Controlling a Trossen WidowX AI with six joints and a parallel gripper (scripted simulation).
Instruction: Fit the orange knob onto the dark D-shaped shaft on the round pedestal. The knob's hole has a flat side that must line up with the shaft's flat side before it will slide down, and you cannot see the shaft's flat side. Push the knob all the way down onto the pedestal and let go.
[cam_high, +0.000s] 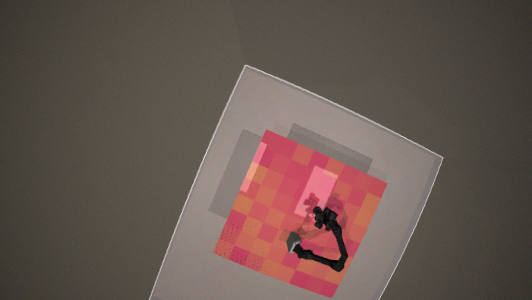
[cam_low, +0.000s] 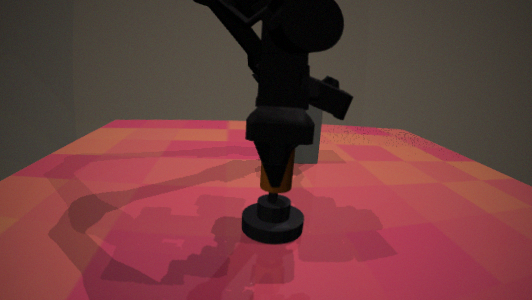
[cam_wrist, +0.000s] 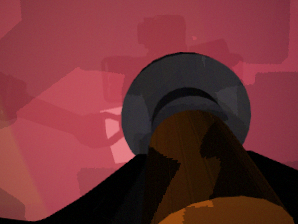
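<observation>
Right now the orange knob is 20 mm above my gripper tip. Also, from my gripper tip: dark pedestal (40 mm below).
</observation>
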